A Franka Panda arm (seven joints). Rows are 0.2 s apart.
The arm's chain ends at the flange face. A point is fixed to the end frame.
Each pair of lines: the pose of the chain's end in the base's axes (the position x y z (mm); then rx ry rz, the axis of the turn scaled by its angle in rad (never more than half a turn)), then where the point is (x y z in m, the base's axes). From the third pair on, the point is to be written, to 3 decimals.
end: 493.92 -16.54 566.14 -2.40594 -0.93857 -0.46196
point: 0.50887 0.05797 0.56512
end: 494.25 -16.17 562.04 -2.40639 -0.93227 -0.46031
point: 0.50946 0.05829 0.56111
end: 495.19 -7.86 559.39 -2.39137 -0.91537 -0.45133
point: 0.511 0.067 0.560
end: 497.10 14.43 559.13 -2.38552 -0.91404 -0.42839
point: 0.512 0.089 0.559
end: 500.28 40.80 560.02 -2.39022 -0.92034 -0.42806
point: 0.515 0.115 0.560
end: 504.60 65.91 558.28 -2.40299 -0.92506 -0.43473
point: 0.520 0.140 0.557
